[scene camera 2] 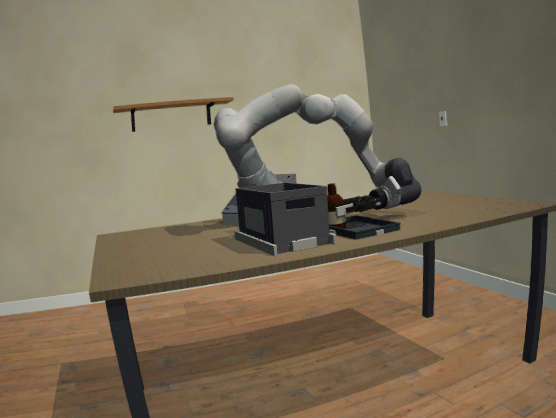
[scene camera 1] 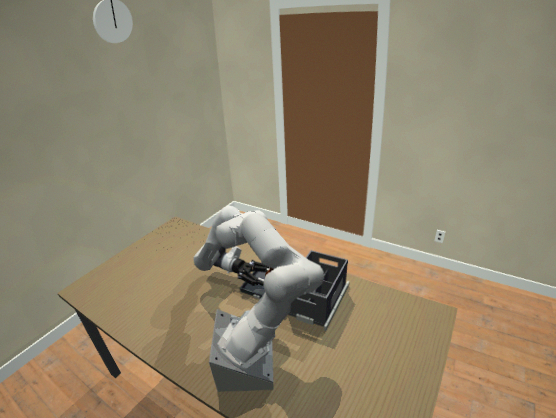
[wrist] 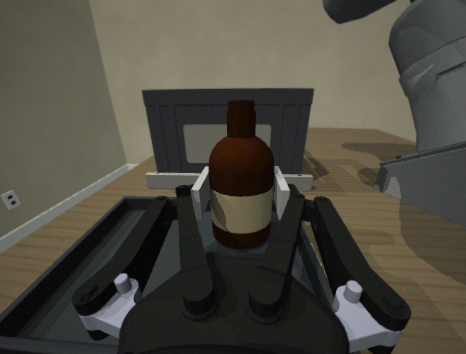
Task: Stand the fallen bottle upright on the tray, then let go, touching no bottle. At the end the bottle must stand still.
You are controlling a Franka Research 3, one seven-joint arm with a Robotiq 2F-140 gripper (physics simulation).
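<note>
The brown bottle with a cream label looks about upright, neck up. My gripper comes in from the side and is shut on the bottle, with a pale pad on each side of its body at label height. The dark, low-rimmed tray lies below. In the wrist view the bottle is over the tray's end nearest the crate. Whether its base touches the tray floor is hard to tell. In scene camera 1 the arm hides most of the bottle.
A dark grey crate with compartments stands just beyond the bottle, edged by white strips at its foot. The robot's base stands on the table to one side.
</note>
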